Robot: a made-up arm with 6 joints. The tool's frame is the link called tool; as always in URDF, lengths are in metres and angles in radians. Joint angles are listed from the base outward.
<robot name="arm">
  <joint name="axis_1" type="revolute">
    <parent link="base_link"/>
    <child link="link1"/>
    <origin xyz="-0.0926 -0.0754 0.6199"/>
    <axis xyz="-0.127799 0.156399 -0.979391"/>
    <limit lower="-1.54" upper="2"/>
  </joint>
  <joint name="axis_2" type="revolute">
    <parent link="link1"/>
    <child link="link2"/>
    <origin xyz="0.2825 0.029 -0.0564"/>
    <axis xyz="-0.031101 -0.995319 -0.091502"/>
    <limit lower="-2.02" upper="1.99"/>
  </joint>
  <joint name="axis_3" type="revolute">
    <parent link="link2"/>
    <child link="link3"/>
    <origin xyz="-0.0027 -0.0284 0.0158"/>
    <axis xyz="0 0 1"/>
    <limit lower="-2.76" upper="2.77"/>
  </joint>
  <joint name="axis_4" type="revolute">
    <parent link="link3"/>
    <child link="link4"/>
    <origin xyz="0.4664 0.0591 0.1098"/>
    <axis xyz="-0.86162 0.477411 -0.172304"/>
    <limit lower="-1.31" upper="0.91"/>
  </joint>
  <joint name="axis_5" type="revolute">
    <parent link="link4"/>
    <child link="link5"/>
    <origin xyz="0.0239 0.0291 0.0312"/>
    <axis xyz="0 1 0"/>
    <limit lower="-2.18" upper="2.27"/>
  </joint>
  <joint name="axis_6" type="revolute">
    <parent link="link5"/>
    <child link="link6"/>
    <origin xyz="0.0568 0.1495 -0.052"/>
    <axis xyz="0 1 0"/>
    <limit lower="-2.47" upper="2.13"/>
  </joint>
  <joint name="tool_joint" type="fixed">
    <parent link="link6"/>
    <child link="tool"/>
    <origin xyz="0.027 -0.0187 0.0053" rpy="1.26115 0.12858 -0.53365"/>
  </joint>
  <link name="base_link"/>
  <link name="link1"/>
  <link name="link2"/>
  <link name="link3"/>
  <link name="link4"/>
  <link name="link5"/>
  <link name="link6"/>
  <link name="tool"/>
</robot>
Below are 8 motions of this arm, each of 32 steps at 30 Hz.
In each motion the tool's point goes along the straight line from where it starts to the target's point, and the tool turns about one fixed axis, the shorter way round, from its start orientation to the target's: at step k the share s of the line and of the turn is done. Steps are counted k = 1, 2, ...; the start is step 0. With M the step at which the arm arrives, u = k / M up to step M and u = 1 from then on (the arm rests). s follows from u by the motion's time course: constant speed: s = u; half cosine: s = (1 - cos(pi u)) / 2; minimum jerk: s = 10 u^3 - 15 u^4 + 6 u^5.
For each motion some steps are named. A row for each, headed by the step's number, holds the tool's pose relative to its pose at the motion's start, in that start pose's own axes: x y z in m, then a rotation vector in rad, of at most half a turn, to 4 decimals.
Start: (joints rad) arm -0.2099 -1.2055 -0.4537 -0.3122 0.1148 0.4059
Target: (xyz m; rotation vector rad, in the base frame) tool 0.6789 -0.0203 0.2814 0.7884 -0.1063 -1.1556
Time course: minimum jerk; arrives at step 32
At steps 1, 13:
1: 0.0000 0.0000 0.0001 0.0002 -0.0001 0.0002
13: -0.0342 0.0285 0.0765 0.1854 -0.1536 0.2123

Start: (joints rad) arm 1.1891 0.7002 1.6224 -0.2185 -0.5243 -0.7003
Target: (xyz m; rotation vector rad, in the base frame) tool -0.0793 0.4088 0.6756 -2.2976 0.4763 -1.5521
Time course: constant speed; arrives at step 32
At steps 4, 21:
4: -0.0069 0.0674 -0.0309 0.2106 -0.0367 0.0805
21: -0.0361 0.3536 -0.1624 1.1054 -0.1924 0.4225

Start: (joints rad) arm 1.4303 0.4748 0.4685 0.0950 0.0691 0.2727
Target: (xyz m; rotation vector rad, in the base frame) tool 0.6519 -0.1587 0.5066 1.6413 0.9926 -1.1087
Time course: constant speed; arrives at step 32
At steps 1, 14, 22, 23, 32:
1: -0.0151 0.0008 -0.0066 -0.0050 0.0513 -0.0209
14: -0.2117 0.0108 -0.0930 -0.0698 0.7182 -0.2927
22: -0.3327 0.0170 -0.1461 -0.1097 1.1286 -0.4600
23: -0.3479 0.0178 -0.1527 -0.1147 1.1799 -0.4809
32: -0.4840 0.0248 -0.2125 -0.1596 1.6417 -0.6691

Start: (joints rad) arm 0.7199 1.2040 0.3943 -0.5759 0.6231 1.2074
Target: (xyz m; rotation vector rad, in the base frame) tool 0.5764 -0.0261 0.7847 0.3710 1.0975 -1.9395
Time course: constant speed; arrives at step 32
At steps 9, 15, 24, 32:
9: 0.0450 0.0108 -0.0212 -0.1149 0.0802 -0.3355
15: 0.0750 0.0180 -0.0353 -0.1915 0.1337 -0.5592
24: 0.1200 0.0288 -0.0565 -0.3064 0.2140 -0.8948
32: 0.1600 0.0384 -0.0753 -0.4085 0.2853 -1.1931

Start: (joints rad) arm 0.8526 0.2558 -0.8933 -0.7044 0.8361 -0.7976
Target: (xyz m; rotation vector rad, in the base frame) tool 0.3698 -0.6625 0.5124 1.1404 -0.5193 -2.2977
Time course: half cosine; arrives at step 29
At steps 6, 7, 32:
6: -0.0183 -0.0344 0.0064 -0.1179 -0.0103 -0.0858
7: -0.0246 -0.0462 0.0086 -0.1584 -0.0138 -0.1153
32: -0.1799 -0.3375 0.0627 -1.1563 -0.1010 -0.8415

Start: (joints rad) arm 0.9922 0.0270 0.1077 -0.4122 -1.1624 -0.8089
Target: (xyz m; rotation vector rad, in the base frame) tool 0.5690 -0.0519 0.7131 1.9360 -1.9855 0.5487
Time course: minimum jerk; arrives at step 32
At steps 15, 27, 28, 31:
15: -0.0644 0.1928 -0.1037 0.2180 -0.1806 -0.3986
27: -0.1415 0.4235 -0.2279 0.4789 -0.3968 -0.8759
28: -0.1435 0.4295 -0.2311 0.4857 -0.4024 -0.8882
31: -0.1458 0.4364 -0.2348 0.4935 -0.4089 -0.9025

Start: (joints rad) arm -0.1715 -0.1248 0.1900 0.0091 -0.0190 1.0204
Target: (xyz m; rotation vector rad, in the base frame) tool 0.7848 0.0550 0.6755 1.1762 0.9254 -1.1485
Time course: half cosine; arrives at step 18
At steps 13, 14, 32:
13: 0.1017 -0.0328 0.2780 0.4211 0.2014 -0.1666
14: 0.1093 -0.0353 0.2989 0.4527 0.2165 -0.1791
32: 0.1238 -0.0400 0.3385 0.5126 0.2452 -0.2028

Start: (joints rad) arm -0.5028 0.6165 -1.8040 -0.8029 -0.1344 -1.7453
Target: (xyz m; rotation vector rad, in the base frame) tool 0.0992 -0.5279 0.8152 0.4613 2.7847 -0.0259
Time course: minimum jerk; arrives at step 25
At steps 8, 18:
8: 0.0275 -0.0129 -0.0149 0.0227 0.0031 0.0424
18: 0.1244 -0.0586 -0.0676 0.1026 0.0139 0.1921

